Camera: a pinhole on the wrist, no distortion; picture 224 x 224 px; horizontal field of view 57.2 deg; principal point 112.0 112.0 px. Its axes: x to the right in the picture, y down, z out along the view. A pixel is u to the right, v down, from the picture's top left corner.
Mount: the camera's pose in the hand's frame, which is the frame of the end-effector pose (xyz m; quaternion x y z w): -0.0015 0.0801 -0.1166 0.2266 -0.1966 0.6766 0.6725
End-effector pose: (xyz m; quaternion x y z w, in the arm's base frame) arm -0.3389 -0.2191 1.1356 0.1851 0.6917 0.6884 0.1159
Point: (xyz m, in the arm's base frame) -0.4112 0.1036 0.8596
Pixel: 81.6 53.1
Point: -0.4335 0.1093 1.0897
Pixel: 164.5 8.0
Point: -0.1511 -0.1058 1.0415
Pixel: 137.6 201.9
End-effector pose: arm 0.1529 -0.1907 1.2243 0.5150 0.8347 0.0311 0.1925
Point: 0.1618 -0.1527 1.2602
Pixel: 131.4 75.2
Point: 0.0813 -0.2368 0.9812
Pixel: 112.8 89.4
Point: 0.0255 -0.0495 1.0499
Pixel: outside the picture
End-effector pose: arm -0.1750 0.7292 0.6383 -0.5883 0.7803 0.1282 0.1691
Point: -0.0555 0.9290 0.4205
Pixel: 170.6 177.7
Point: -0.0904 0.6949 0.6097
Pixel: 52.9 98.8
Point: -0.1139 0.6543 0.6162
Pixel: 40.0 53.2
